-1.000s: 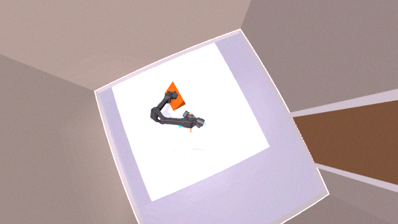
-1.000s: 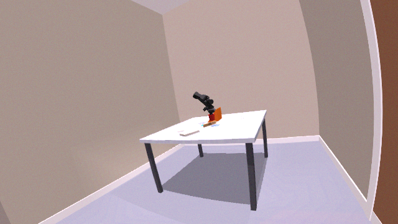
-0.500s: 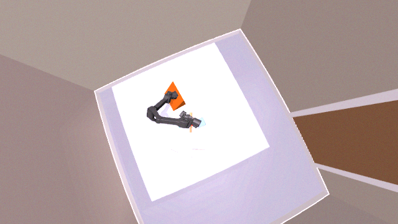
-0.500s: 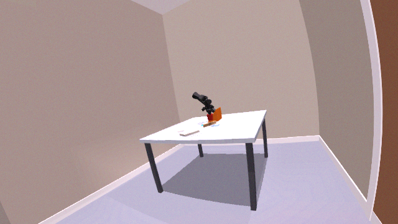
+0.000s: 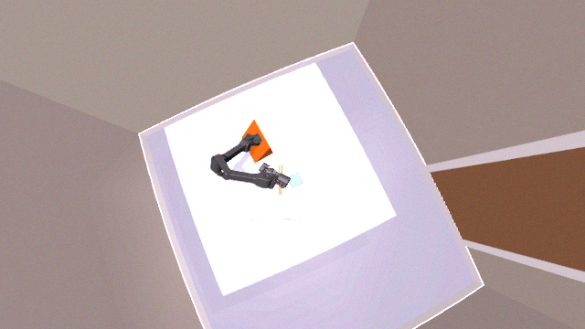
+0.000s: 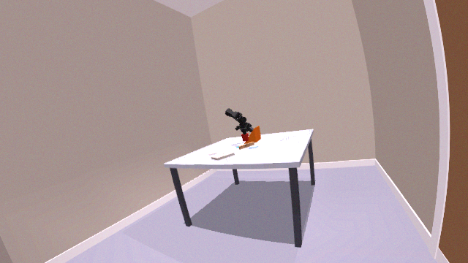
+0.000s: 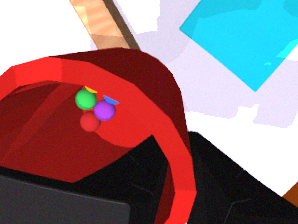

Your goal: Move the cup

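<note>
The wooden bar is 2 cm ahead of my gripper tip, 1 cm to the left of it and 10 cm below it. Also, from my gripper tip: pale blue pad (8 cm ahead, 10 cm to the left, 11 cm below); then red cup (3 cm ahead, 1 cm to the left); then flat white block (36 cm ahead, 12 cm to the right, 9 cm below).
</note>
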